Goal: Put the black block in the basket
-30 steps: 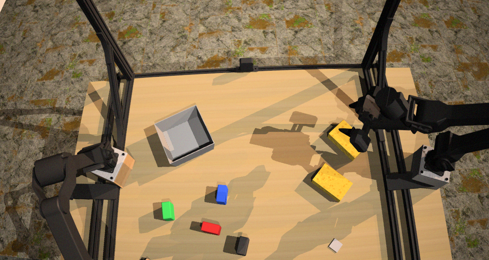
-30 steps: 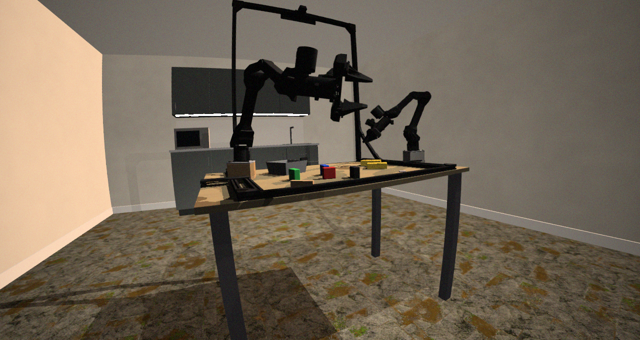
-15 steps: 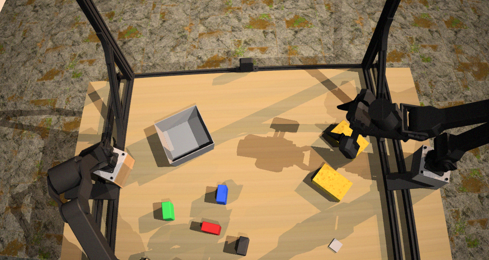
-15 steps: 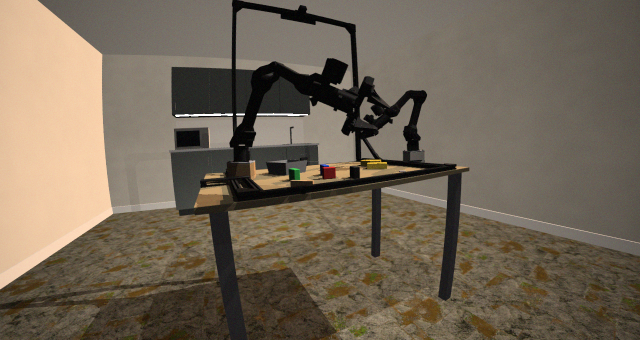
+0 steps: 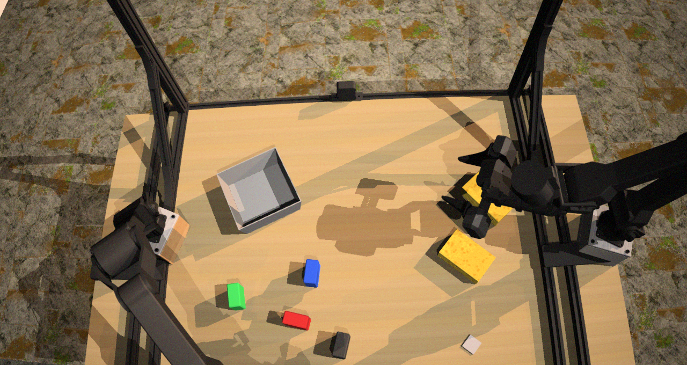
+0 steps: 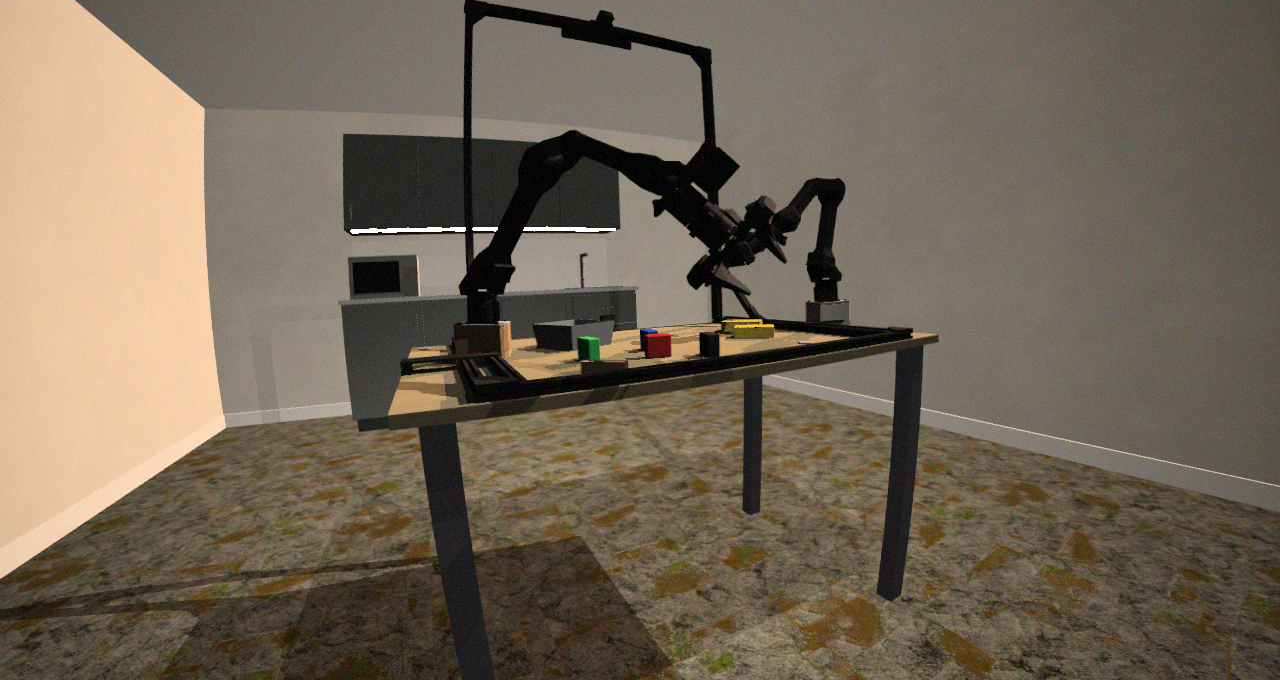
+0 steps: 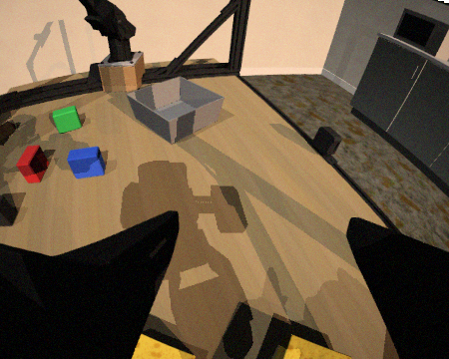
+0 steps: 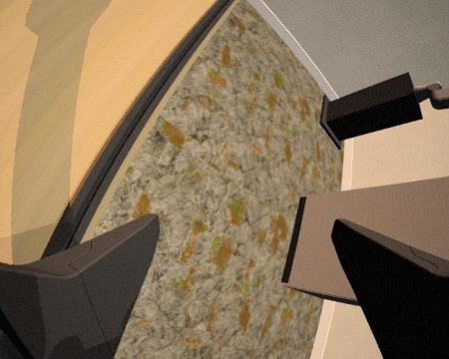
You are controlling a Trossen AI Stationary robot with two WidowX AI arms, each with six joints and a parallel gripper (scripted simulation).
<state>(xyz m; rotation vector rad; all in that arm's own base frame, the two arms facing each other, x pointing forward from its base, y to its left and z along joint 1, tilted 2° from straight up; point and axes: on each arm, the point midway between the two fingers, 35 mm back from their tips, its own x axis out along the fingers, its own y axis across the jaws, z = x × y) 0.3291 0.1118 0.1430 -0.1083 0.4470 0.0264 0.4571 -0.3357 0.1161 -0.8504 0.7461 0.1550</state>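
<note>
Right now my right hand is 18 cm past the black block, 15 cm above it and 3 cm to the right of it. The rest, counted from my right hand: blue block: 33 cm behind, 15 cm below, 4 cm to the right; red block: 23 cm behind, 15 cm below, 7 cm to the right; green block: 27 cm behind, 20 cm to the right, 15 cm below.
</note>
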